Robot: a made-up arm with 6 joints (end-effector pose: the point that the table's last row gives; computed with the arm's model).
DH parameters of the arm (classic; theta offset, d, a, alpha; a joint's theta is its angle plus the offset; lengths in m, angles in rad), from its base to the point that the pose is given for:
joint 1: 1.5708 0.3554 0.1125 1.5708
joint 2: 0 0.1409 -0.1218 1.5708
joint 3: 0 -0.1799 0.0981 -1.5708
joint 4: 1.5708 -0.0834 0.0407 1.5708
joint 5: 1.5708 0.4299 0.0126 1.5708
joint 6: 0.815 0 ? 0
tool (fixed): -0.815 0.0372 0 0
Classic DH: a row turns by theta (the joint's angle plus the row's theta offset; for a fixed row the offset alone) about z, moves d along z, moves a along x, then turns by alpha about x.
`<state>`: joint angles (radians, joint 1 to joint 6).
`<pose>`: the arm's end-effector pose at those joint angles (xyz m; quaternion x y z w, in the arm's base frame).
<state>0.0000 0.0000 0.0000 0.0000 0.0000 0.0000</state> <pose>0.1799 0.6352 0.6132 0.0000 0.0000 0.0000 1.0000</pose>
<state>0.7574 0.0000 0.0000 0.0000 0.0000 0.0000</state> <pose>-0.3057 0.5852 0.6132 0.0000 0.0000 0.3697 0.9291</pose>
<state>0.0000 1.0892 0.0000 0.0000 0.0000 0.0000</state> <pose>0.1799 0.1261 0.9381 0.5181 0.0000 0.0000 0.8553</pose>
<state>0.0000 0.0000 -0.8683 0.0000 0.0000 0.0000</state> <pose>-0.3258 0.4369 0.6132 0.0000 0.0000 0.4206 0.9072</pose>
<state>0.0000 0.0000 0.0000 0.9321 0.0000 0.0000</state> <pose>0.1799 0.3520 1.0204 0.4494 0.0000 0.0000 0.8933</pose>
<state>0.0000 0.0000 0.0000 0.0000 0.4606 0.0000</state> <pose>0.1837 0.6352 0.5549 0.0000 0.2283 0.0000 0.9736</pose>
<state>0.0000 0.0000 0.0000 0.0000 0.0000 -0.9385</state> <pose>0.2290 0.4990 0.6132 0.0000 0.0000 -0.4522 0.8919</pose>
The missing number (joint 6, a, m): 0.1601
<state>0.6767 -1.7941 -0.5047 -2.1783 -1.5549 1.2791</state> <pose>0.1608 0.0461 0.8034 0.3676 -0.3657 -0.1862 0.8346</pose>
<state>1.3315 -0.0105 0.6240 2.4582 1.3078 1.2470</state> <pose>0.2589 -0.2210 0.8141 -0.7727 0.0005 -0.5450 0.3254</pose>
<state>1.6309 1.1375 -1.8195 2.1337 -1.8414 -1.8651</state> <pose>0.2892 0.3478 0.3057 -0.4185 0.8625 -0.0998 0.2663</pose>
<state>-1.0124 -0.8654 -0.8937 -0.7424 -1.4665 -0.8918</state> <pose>0.0240 0.4316 0.2825 -0.2175 -0.3867 0.0447 0.8951</pose>
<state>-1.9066 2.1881 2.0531 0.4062 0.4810 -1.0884</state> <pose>-0.0928 -0.5034 -0.1656 -0.8320 -0.3799 0.0070 0.4042</pose>
